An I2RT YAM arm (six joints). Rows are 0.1 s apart.
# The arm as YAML. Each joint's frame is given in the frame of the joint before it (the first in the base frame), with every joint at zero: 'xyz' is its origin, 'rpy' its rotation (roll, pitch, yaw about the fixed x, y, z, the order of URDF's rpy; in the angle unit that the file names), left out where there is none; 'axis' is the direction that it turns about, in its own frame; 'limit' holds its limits. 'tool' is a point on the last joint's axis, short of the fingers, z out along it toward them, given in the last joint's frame.
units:
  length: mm
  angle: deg
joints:
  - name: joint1
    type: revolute
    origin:
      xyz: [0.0, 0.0, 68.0]
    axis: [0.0, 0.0, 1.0]
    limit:
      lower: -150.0
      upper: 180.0
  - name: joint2
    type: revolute
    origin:
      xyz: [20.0, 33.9, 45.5]
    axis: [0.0, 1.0, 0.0]
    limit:
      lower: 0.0
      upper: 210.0
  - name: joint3
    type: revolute
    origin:
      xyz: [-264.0, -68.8, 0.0]
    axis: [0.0, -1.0, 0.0]
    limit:
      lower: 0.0
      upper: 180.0
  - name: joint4
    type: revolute
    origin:
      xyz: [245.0, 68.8, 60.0]
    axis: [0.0, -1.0, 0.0]
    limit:
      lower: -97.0
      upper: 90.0
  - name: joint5
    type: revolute
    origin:
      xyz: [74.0, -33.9, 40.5]
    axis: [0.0, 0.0, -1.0]
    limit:
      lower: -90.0
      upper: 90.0
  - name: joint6
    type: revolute
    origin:
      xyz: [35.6, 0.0, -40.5]
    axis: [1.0, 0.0, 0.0]
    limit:
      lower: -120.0
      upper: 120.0
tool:
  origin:
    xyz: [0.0, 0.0, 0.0]
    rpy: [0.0, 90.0, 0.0]
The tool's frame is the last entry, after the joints.
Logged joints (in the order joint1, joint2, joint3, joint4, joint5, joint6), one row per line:
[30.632, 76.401, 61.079, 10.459, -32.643, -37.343]
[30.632, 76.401, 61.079, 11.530, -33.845, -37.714]
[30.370, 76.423, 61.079, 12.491, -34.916, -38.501]
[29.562, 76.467, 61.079, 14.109, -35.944, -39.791]
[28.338, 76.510, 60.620, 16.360, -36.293, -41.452]
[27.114, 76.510, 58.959, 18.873, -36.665, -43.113]
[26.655, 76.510, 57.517, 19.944, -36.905, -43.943]
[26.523, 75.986, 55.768, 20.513, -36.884, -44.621]
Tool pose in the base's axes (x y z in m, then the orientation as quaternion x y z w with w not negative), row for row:
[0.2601, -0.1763, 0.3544, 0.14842, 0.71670, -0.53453, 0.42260]
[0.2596, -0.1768, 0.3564, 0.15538, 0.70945, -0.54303, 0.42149]
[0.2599, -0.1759, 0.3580, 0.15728, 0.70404, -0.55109, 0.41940]
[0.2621, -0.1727, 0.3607, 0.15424, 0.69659, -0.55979, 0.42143]
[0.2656, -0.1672, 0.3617, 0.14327, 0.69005, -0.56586, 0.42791]
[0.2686, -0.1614, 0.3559, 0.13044, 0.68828, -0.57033, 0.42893]
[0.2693, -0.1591, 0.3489, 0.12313, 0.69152, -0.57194, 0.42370]
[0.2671, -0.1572, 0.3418, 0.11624, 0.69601, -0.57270, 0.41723]
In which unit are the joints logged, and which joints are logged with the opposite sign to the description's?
The joints are logged in degrees. Opposite sign: joint1, joint5.
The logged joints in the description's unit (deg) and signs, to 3 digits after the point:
[-30.632, 76.401, 61.079, 10.459, 32.643, -37.343]
[-30.632, 76.401, 61.079, 11.530, 33.845, -37.714]
[-30.370, 76.423, 61.079, 12.491, 34.916, -38.501]
[-29.562, 76.467, 61.079, 14.109, 35.944, -39.791]
[-28.338, 76.510, 60.620, 16.360, 36.293, -41.452]
[-27.114, 76.510, 58.959, 18.873, 36.665, -43.113]
[-26.655, 76.510, 57.517, 19.944, 36.905, -43.943]
[-26.523, 75.986, 55.768, 20.513, 36.884, -44.621]

